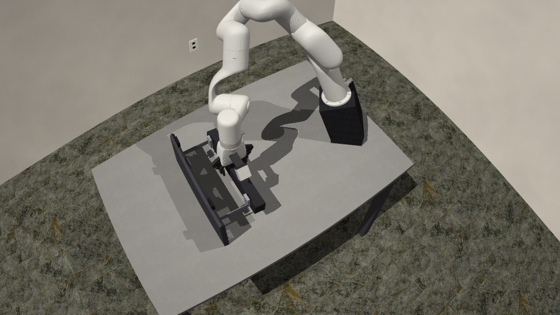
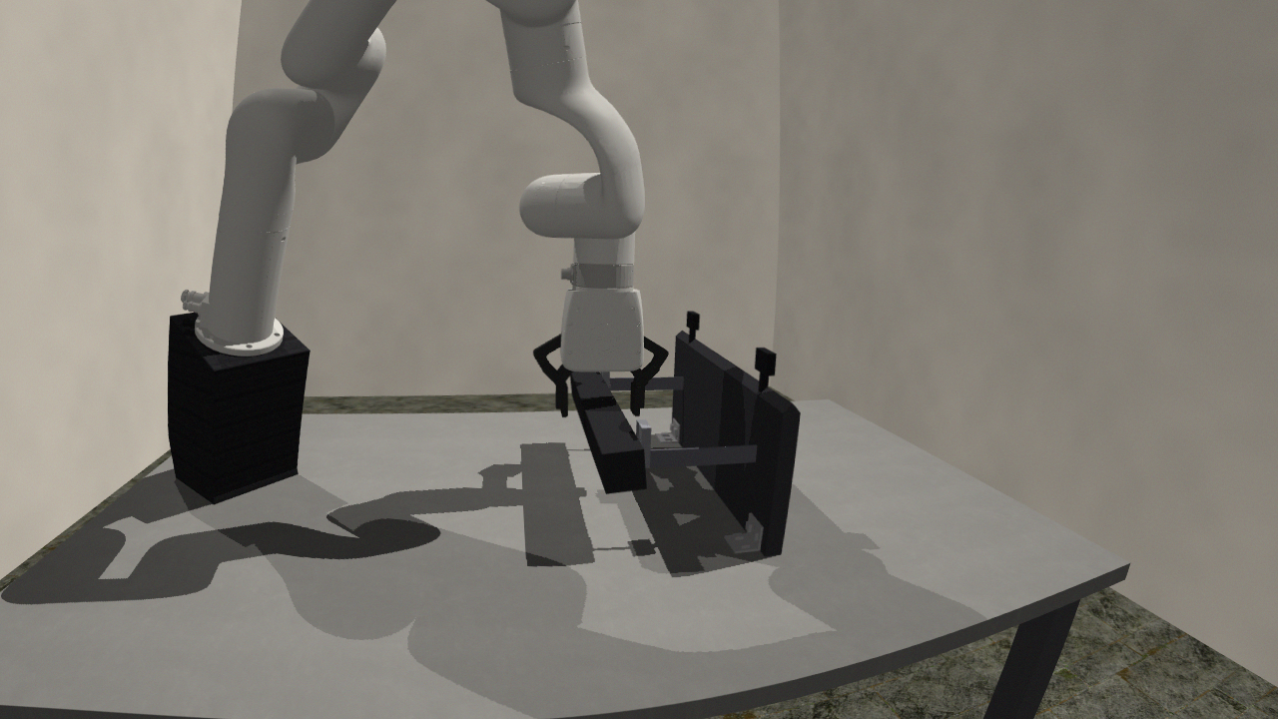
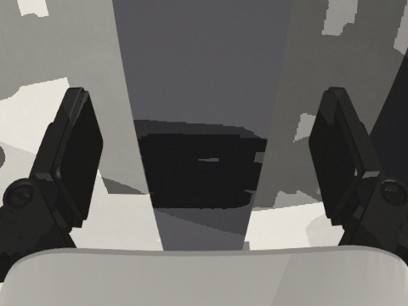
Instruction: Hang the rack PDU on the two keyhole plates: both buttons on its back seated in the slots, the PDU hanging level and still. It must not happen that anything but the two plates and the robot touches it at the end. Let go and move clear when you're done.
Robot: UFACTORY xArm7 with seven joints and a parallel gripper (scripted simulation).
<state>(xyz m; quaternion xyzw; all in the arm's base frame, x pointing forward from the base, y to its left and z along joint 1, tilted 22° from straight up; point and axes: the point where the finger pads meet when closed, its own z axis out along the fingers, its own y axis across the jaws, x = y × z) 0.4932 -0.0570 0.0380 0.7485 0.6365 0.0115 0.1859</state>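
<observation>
Now: hand 2 cm short of the rack PDU and 1 cm above it. Also, from my hand: upright panel: 16 cm ahead, 3 cm to the right, 3 cm below.
</observation>
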